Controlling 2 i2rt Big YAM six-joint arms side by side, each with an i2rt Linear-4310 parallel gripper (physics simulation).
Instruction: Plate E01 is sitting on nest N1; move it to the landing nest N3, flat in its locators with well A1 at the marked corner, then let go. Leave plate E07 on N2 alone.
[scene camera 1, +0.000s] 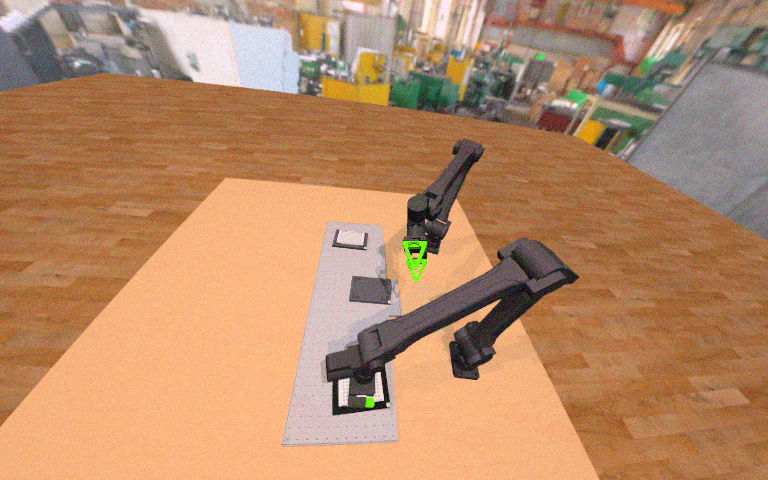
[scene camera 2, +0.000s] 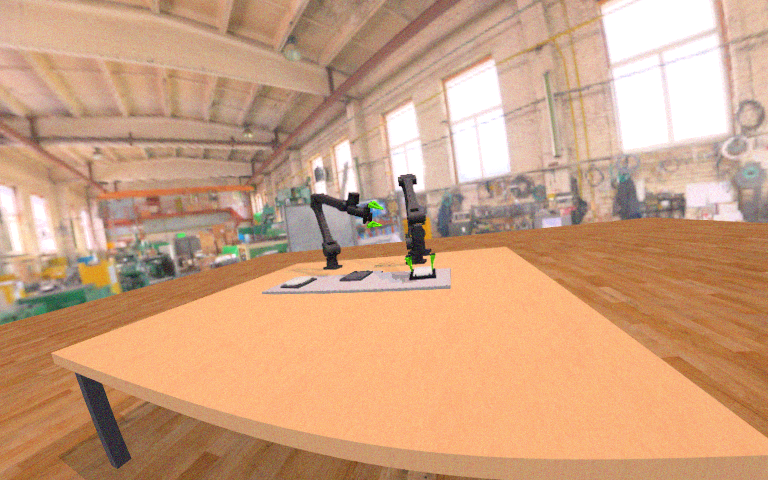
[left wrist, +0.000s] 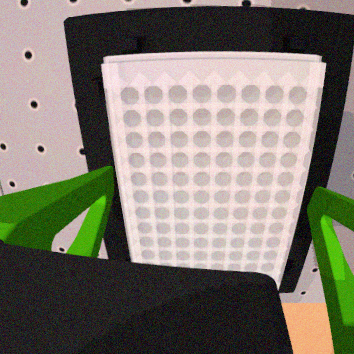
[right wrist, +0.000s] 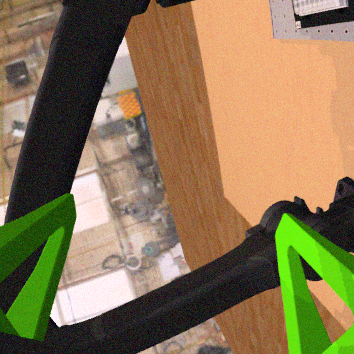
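Note:
My left gripper (scene camera 1: 361, 399) (scene camera 2: 421, 270) (left wrist: 215, 188) is open, its fingers low on either side of a white well plate (scene camera 1: 343, 392) (scene camera 2: 423, 272) (left wrist: 215, 150). That plate lies in a black nest (scene camera 1: 336, 409) (left wrist: 215, 27) at the near end of the board in scene camera 1. Another white plate (scene camera 1: 351, 237) (scene camera 2: 296, 281) sits in the far nest. The middle dark nest (scene camera 1: 368, 288) (scene camera 2: 356, 276) holds no plate. Labels and well A1 are unreadable, so I cannot tell E01 from E07 by sight. My right gripper (scene camera 1: 416, 266) (scene camera 2: 383, 216) (right wrist: 178, 214) is open and empty, raised beside the board.
The nests stand on a grey perforated board (scene camera 1: 317, 427) (scene camera 2: 441, 284) on the wooden table (scene camera 1: 169, 339) (scene camera 2: 368, 367). In scene camera 1 both arms reach in from the right. The left arm's forearm (scene camera 1: 447, 305) passes near the middle nest.

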